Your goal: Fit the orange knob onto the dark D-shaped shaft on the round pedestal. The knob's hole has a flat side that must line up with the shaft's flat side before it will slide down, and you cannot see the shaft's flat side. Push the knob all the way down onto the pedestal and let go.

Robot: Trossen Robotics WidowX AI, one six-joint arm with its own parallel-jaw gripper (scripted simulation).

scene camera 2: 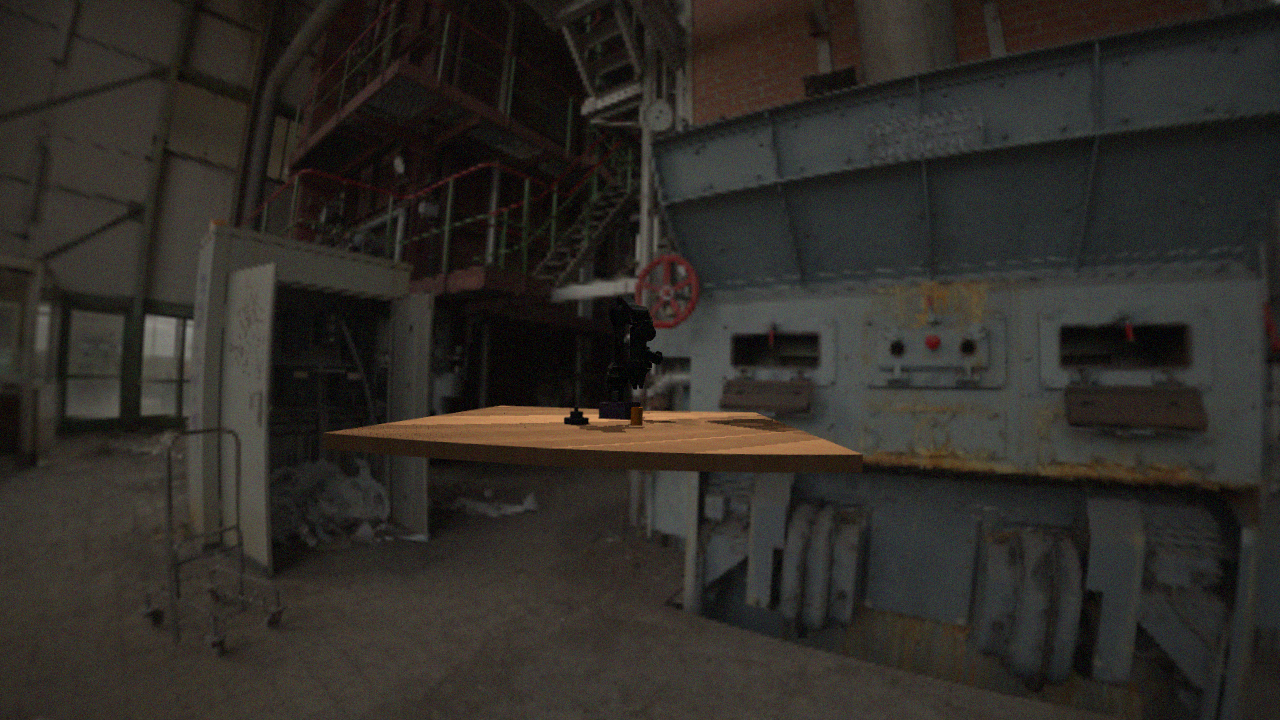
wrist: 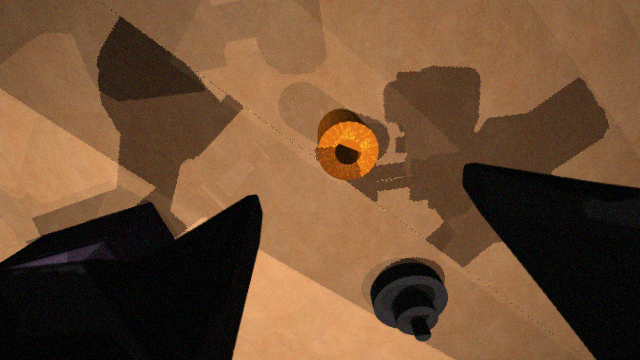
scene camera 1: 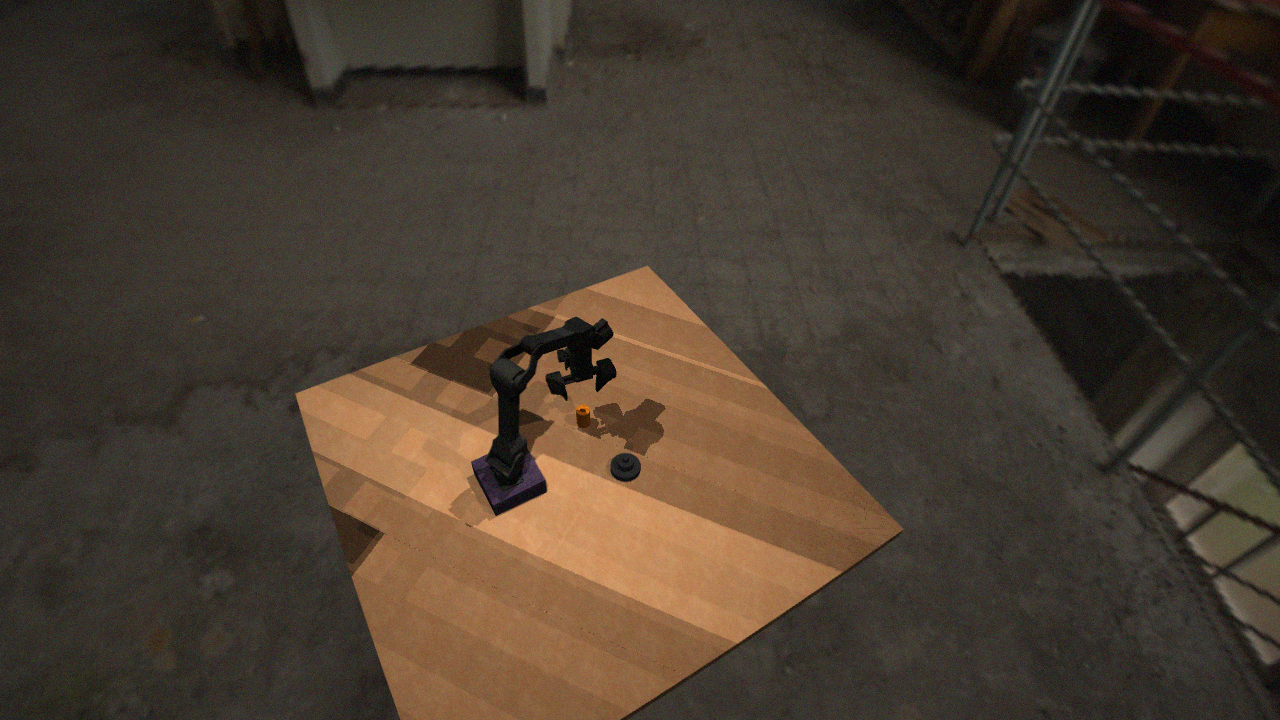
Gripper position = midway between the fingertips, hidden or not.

Observation:
My gripper (scene camera 1: 581, 395) is open, holding nothing. I also see an orange knob (wrist: 347, 149) and a dark pedestal (scene camera 1: 625, 467).
My gripper also shows in scene camera 2 (scene camera 2: 638, 389) and in the wrist view (wrist: 361, 189). The dark pedestal also shows in the wrist view (wrist: 410, 297).

